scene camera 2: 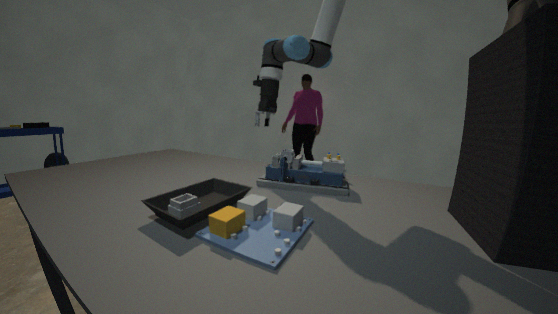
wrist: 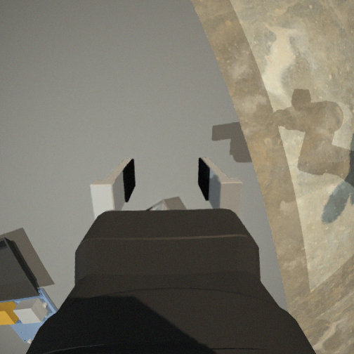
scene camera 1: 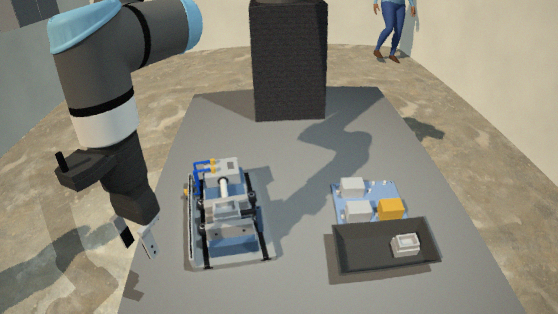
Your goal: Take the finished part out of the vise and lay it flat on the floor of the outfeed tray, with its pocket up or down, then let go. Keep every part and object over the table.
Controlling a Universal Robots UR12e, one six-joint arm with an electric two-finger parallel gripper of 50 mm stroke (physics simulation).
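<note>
The vise stands on the left of the table in scene camera 1. A light grey part sits between its jaws, pocket up. The dark outfeed tray is on the right in scene camera 1. Another pocketed part lies in it, pocket up, toward one end. My gripper is open and empty, high above the table's left edge and apart from the vise. In the wrist view the gripper body hides most of the vise; a corner shows.
A blue plate beside the tray bears two light grey blocks, an orange block and small pegs. A tall dark pedestal stands at the table's far end.
</note>
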